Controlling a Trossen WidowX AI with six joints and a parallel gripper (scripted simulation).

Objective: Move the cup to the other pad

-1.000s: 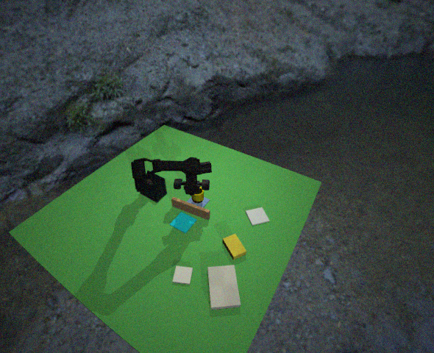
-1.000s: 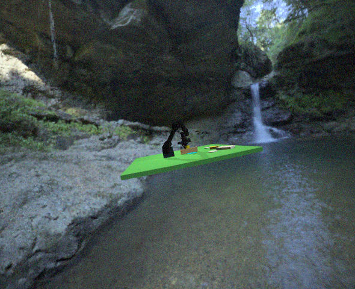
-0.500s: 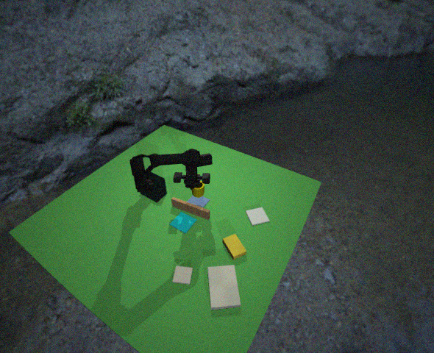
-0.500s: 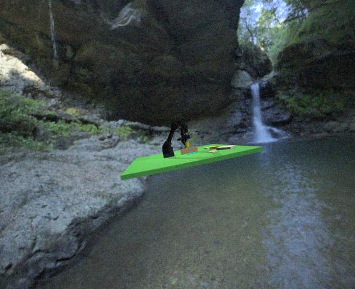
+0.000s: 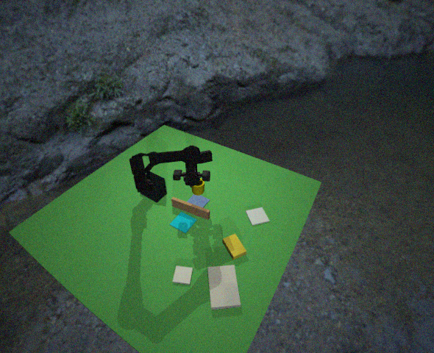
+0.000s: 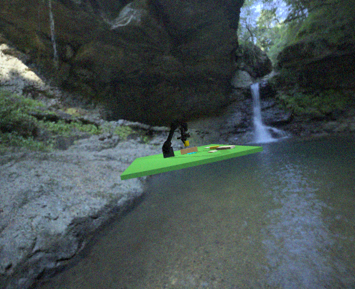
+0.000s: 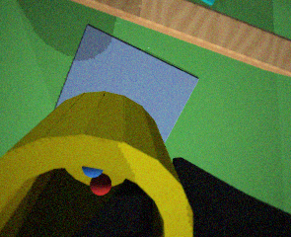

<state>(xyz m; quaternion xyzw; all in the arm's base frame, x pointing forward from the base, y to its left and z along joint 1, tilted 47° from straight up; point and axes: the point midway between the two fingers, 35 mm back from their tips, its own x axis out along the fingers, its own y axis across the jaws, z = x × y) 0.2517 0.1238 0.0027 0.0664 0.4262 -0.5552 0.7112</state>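
My gripper tip is 40 mm short of the cyan pad, 140 mm to the left of it and 130 mm above it. From my gripper tip the other things lie so: yellow cup: 20 mm ahead, 20 mm to the left; brown wooden bar: 30 mm ahead, 70 mm to the right, 100 mm below; grey-blue pad: 20 mm ahead, 10 mm to the left, 130 mm below.
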